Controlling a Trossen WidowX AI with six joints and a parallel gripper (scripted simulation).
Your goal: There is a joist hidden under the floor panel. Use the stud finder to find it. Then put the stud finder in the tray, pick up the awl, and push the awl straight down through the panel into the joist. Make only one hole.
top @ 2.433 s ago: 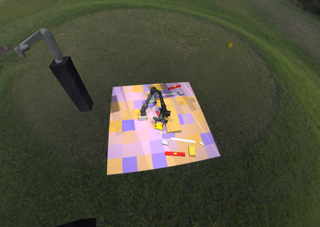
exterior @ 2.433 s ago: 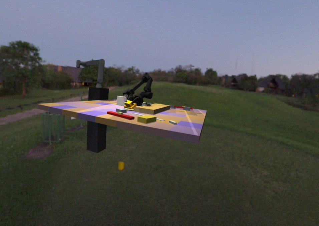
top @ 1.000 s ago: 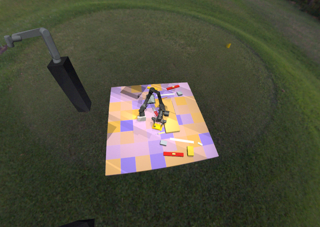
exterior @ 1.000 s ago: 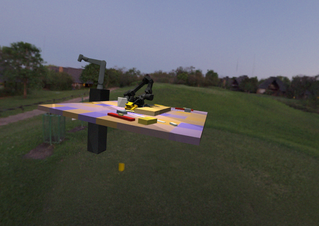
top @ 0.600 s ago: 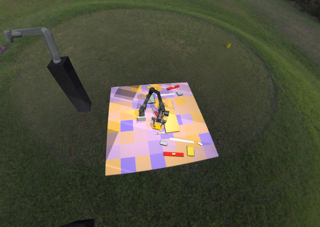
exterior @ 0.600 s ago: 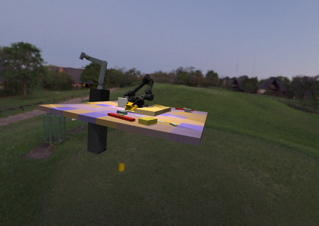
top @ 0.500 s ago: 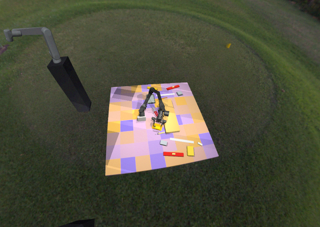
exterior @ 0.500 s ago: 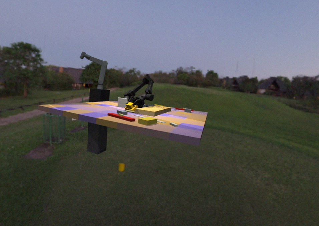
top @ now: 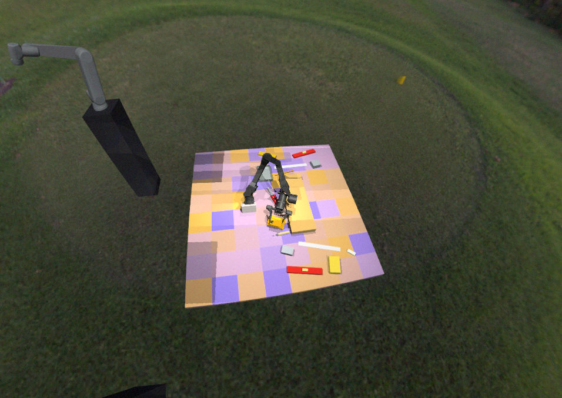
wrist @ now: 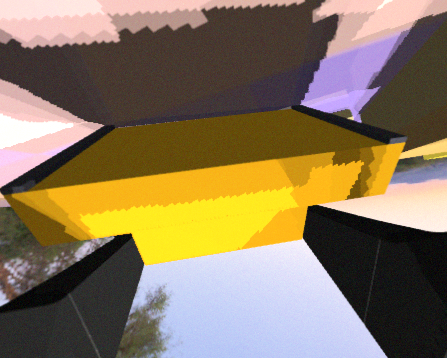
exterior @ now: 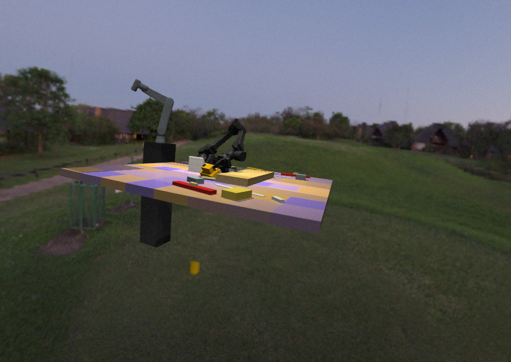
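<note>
Now: the yellow stud finder 10 mm to the left of my gripper tip, 10 mm below it and 10 mm behind it. Round my gripper tip: grey block 200 mm to the right, 50 mm below, 50 mm ahead; then awl 70 mm to the right, 60 mm below, 10 mm ahead; then yellow block 350 mm to the right, 340 mm ahead, 50 mm below.
</note>
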